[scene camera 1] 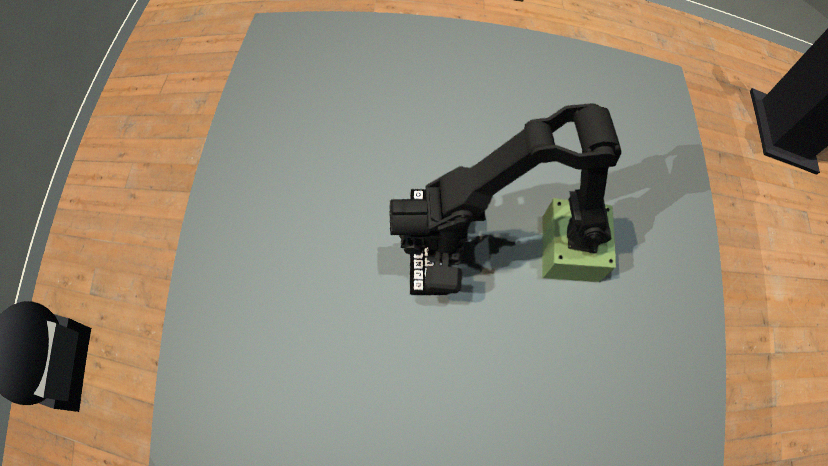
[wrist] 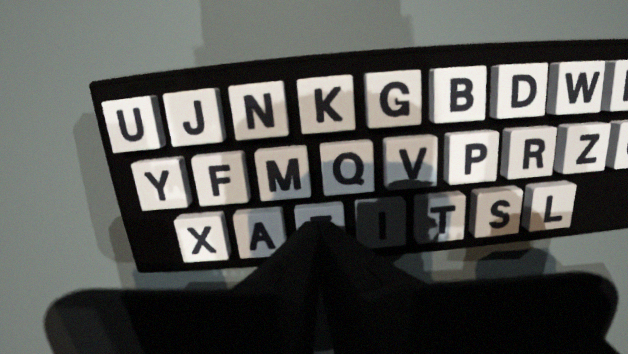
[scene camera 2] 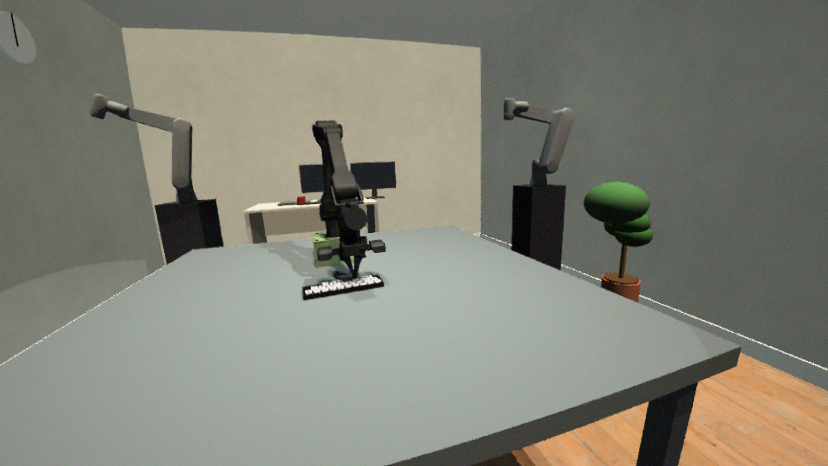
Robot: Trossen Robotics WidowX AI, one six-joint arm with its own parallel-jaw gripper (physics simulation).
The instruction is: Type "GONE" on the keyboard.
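Places are measured from the arm's base along level axes (x ahead, y left, z up), in centimetres.
Pixels of known places: gripper, fingertip midpoint: point(scene camera 1: 440, 257) point(wrist: 317, 233) point(scene camera 2: 355, 278); arm's base at its link origin: point(scene camera 1: 583, 235) point(scene camera 2: 335, 235).
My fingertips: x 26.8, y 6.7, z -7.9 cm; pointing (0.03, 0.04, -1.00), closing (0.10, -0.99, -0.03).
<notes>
Ahead of a thing's pixels: the offset from my fingertips to its middle. Level surfaces: height alone.
The black keyboard {dx +2.8, dy -3.3, dz -0.8 cm} point(scene camera 1: 413, 291) point(scene camera 2: 343, 287) point(wrist: 116, 170) with white keys lies on the grey table. In the wrist view the N key {dx +3.9, dy +2.2, dz -0.2 cm} point(wrist: 258, 110) and G key {dx +4.7, dy -1.9, dz -0.2 cm} point(wrist: 394, 99) stand in the far row. The E key {dx +0.1, dy -0.1, dz -0.3 cm} point(wrist: 320, 209) is in the near row between A {dx -0.2, dy +1.9, dz -0.2 cm} point(wrist: 261, 236) and I {dx +0.5, dy -2.1, dz -0.2 cm} point(wrist: 382, 223), mostly hidden by my fingertips. My gripper point(scene camera 2: 355, 275) point(wrist: 317, 233) is shut and empty, pointing down, with its tips over the E key; whether they touch it is unclear. The O key does not show in the wrist view. In scene camera 1 the arm hides much of the keyboard.
The arm's base sits on a green block point(scene camera 1: 579, 270) point(scene camera 2: 324, 252) on the table {dz -1.6 cm} point(scene camera 1: 289, 358) point(scene camera 2: 347, 364). Beyond the table are a desk with monitors point(scene camera 2: 373, 175), two grey arms on dark pedestals point(scene camera 2: 537, 225) and a potted plant point(scene camera 2: 617, 202).
</notes>
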